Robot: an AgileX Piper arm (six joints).
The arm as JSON. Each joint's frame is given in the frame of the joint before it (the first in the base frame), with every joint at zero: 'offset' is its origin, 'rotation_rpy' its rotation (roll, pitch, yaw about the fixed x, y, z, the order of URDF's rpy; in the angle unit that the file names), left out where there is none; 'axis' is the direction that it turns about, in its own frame. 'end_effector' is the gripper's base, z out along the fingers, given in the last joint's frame.
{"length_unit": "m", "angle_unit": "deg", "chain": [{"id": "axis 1", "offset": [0.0, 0.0, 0.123], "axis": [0.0, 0.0, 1.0]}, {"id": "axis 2", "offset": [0.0, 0.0, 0.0], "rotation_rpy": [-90.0, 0.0, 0.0], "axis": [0.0, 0.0, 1.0]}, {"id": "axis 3", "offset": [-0.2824, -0.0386, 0.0], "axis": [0.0, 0.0, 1.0]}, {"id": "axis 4", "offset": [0.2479, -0.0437, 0.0], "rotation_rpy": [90.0, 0.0, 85.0], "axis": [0.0, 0.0, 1.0]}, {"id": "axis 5", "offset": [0.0, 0.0, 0.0], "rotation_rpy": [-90.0, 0.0, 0.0], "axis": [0.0, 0.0, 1.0]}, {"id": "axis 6", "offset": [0.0, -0.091, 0.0], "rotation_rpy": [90.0, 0.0, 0.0], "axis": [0.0, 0.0, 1.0]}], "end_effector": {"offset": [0.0, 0.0, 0.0]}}
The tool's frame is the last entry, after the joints.
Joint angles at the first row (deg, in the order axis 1, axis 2, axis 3, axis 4, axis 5, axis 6):
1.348 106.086 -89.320 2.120 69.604 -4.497
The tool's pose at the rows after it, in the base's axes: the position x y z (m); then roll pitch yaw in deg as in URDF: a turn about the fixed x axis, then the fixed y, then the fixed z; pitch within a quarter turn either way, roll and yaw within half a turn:
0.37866 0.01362 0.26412 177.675 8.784 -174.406
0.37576 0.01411 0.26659 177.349 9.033 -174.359
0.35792 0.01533 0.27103 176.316 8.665 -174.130
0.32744 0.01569 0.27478 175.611 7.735 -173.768
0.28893 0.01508 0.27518 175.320 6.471 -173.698
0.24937 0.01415 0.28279 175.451 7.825 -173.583
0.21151 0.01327 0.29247 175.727 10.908 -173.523
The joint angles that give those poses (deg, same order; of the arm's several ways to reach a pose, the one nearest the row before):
1.348 106.086 -89.319 3.164 69.672 -5.302
1.348 105.353 -88.801 3.538 69.671 -5.477
1.348 101.725 -84.685 4.643 69.672 -6.100
1.349 95.796 -77.720 5.365 69.671 -6.726
1.348 88.522 -69.150 5.568 69.672 -6.883
1.348 79.947 -61.924 5.569 69.670 -6.983
1.349 70.972 -56.194 5.568 69.821 -6.983

